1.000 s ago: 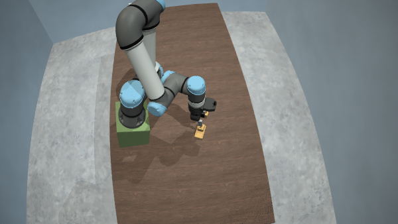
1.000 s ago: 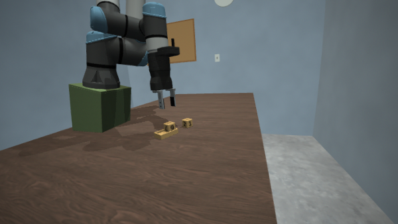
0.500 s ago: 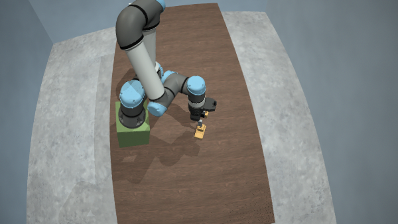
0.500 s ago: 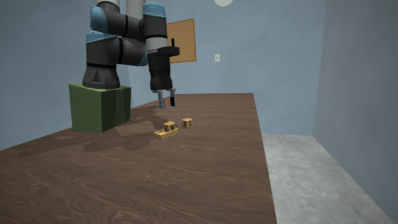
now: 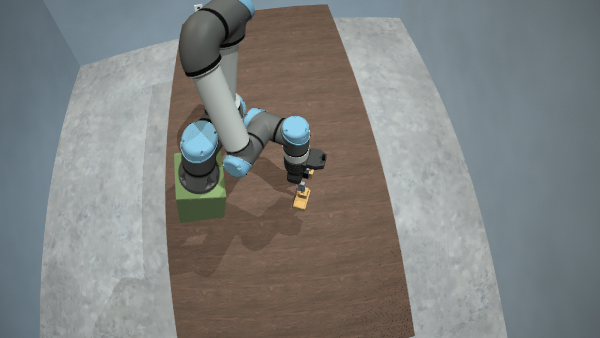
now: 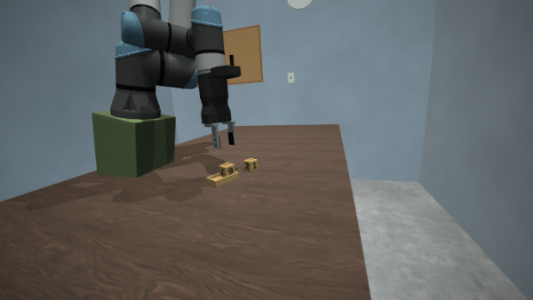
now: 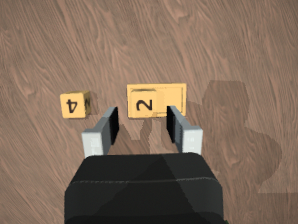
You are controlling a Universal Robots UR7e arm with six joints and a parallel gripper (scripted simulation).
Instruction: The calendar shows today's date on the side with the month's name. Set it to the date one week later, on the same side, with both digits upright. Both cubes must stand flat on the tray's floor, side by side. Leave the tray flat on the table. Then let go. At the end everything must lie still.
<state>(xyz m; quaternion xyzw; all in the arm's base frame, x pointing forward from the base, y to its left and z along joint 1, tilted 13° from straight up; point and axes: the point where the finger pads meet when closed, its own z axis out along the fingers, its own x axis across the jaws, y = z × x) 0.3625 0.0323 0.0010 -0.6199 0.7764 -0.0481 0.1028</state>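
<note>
My gripper is now 20 mm to the left of the wooden calendar tray and 100 mm above it. Also, from my hand: wooden cube (20 mm ahead, 90 mm to the left, 100 mm below).
</note>
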